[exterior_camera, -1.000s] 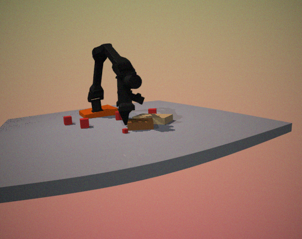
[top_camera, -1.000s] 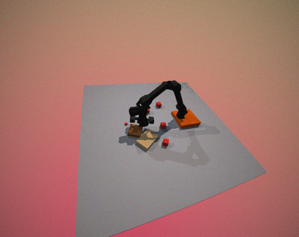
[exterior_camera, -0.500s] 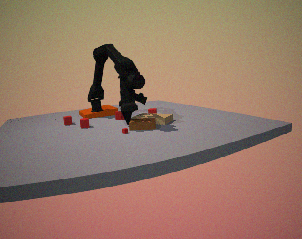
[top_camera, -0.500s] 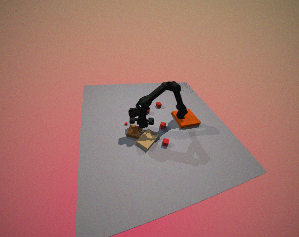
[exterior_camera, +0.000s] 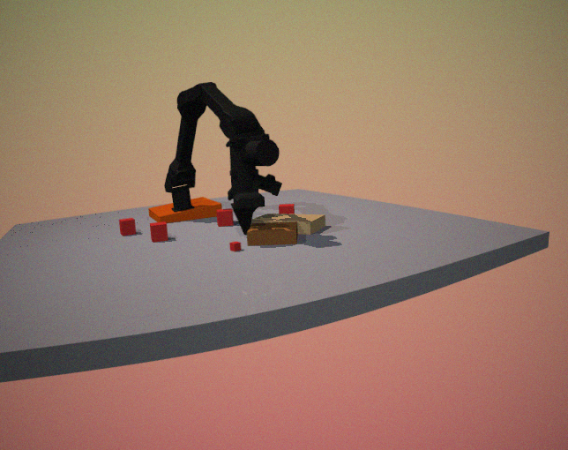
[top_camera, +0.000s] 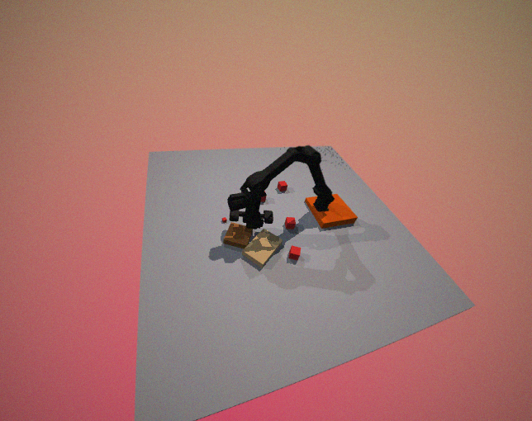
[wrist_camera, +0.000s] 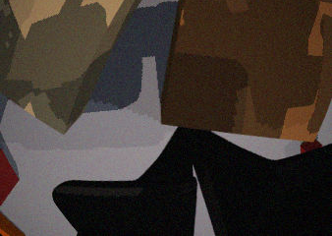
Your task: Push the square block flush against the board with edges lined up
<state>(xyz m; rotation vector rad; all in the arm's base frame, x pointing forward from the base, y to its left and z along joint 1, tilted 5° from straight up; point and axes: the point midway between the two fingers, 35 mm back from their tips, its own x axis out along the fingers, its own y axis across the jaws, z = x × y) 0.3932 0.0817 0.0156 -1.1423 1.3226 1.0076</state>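
My gripper tip is 6 cm short of the square block, 4 cm to the right of it and 1 cm below it. Round my gripper tip: board: 4 cm behind, 12 cm to the left, 1 cm above; tiny red cube: 11 cm ahead, 6 cm to the right.
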